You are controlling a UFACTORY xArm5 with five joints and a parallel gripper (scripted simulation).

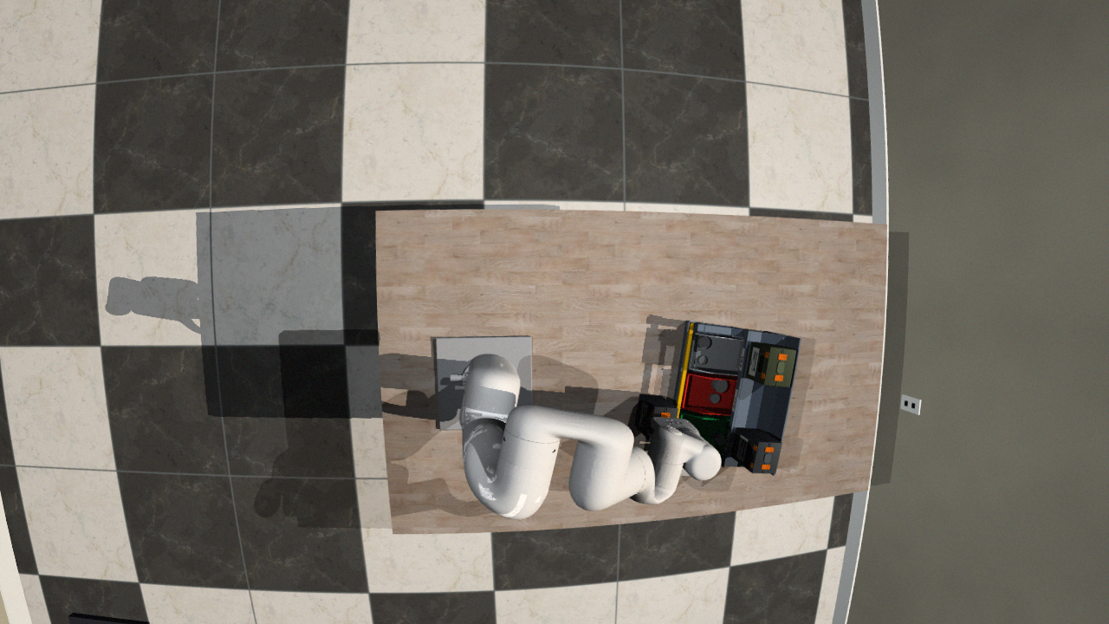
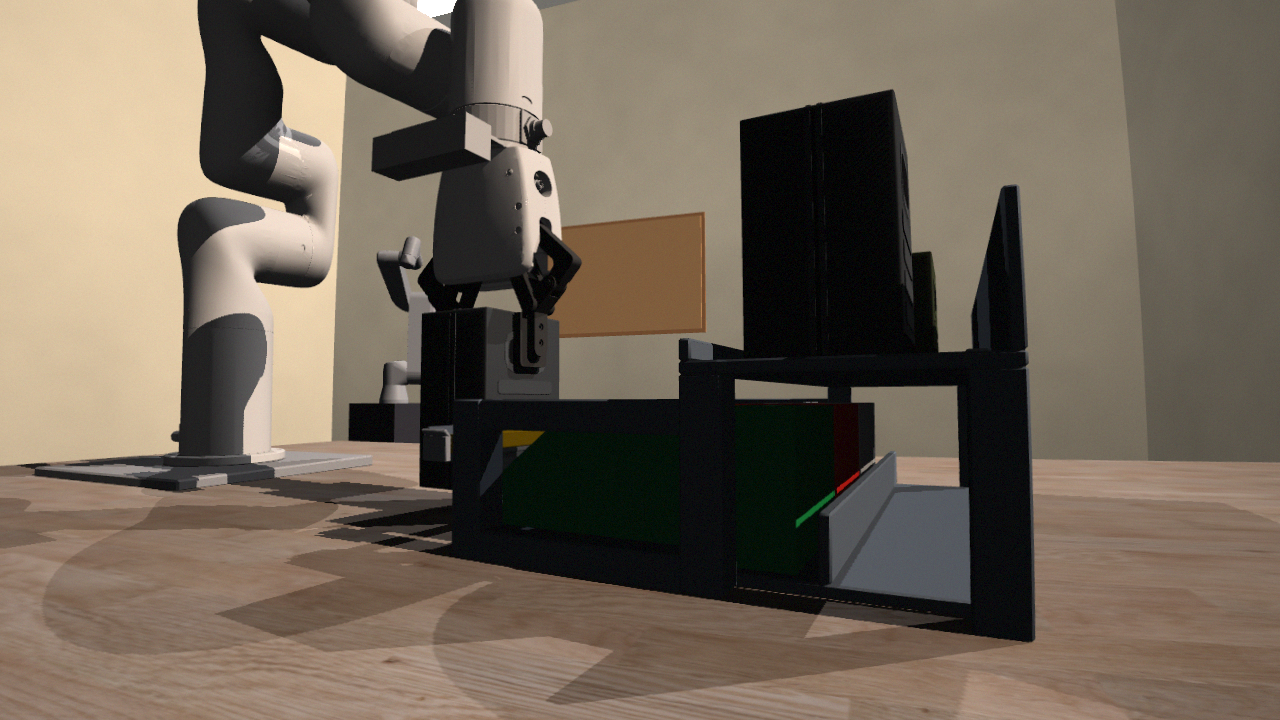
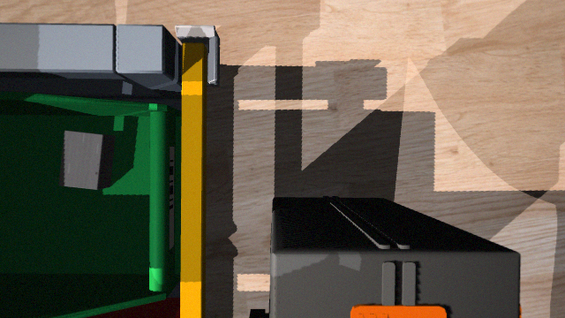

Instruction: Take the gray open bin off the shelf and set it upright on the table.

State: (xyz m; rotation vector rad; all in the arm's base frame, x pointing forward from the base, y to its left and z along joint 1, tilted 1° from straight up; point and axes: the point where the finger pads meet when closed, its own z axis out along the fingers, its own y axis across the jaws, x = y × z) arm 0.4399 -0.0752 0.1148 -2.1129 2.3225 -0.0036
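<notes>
My gripper is now 80 mm short of the yellow bar, 60 mm to the right of it and 60 mm above it. The rest, counted from my hand: red bin 180 mm ahead, 80 mm below, 50 mm to the left; then dark box 40 mm below; then green bin 170 mm ahead, 80 mm below, 60 mm to the right.
</notes>
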